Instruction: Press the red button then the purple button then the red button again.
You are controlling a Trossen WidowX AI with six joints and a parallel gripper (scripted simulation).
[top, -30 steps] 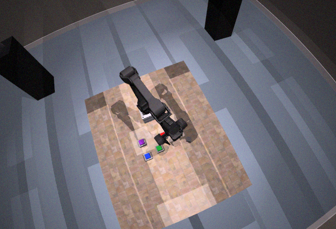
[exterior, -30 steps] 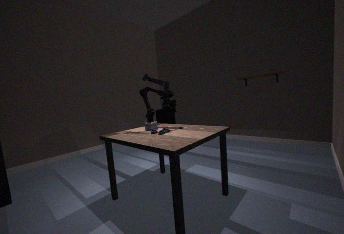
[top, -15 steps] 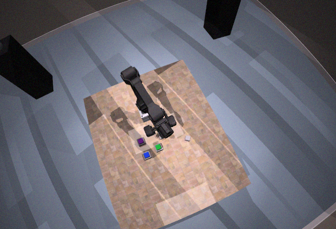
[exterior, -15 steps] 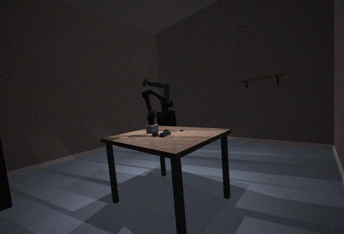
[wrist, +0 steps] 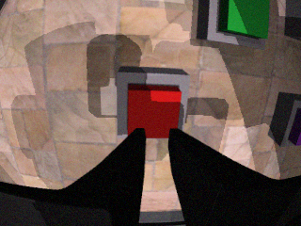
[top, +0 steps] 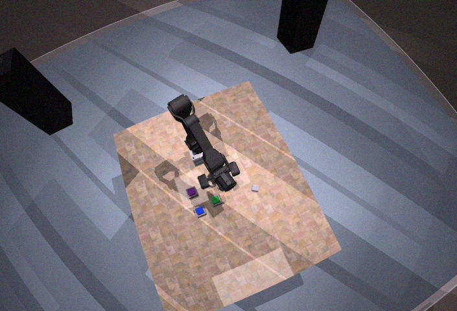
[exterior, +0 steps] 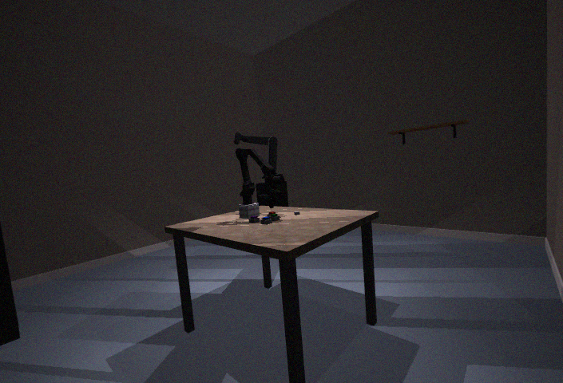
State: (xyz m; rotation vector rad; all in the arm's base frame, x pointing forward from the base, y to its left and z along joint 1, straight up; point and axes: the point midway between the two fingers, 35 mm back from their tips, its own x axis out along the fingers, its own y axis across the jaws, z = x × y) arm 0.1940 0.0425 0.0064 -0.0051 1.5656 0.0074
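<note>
My gripper tip is 30 mm above the red button. The rest, counted from my gripper tip: blue button (150 mm to the right, 90 mm ahead, 30 mm below); then purple button (150 mm to the right, 30 mm below, 10 mm behind); then green button (70 mm ahead, 60 mm to the right, 30 mm below).
</note>
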